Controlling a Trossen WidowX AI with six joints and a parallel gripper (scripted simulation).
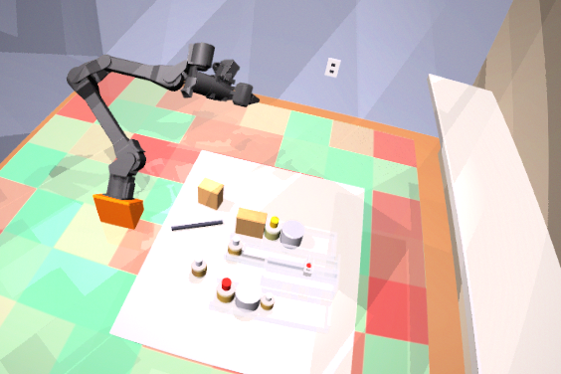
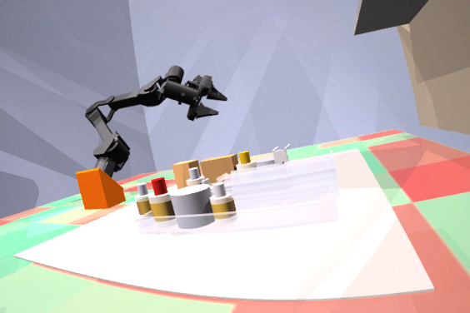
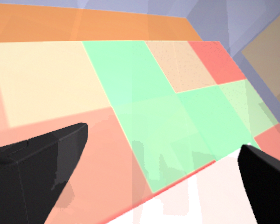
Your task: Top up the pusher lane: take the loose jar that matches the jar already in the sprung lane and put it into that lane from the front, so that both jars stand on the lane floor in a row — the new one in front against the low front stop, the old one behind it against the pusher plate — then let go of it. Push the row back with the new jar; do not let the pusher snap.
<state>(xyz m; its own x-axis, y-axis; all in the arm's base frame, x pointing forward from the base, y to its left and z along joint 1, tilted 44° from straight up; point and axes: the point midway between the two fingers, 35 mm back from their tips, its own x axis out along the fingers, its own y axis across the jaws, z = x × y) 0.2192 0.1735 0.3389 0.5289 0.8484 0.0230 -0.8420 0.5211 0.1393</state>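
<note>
My gripper tip is 29 cm to the left of the brown box, 17 cm above it and 13 cm short of it. The rest, counted from my gripper tip: sprung lane (38 cm to the right, 27 cm ahead, 19 cm below); then dark rod (33 cm to the right, 21 cm below, 1 cm behind).
</note>
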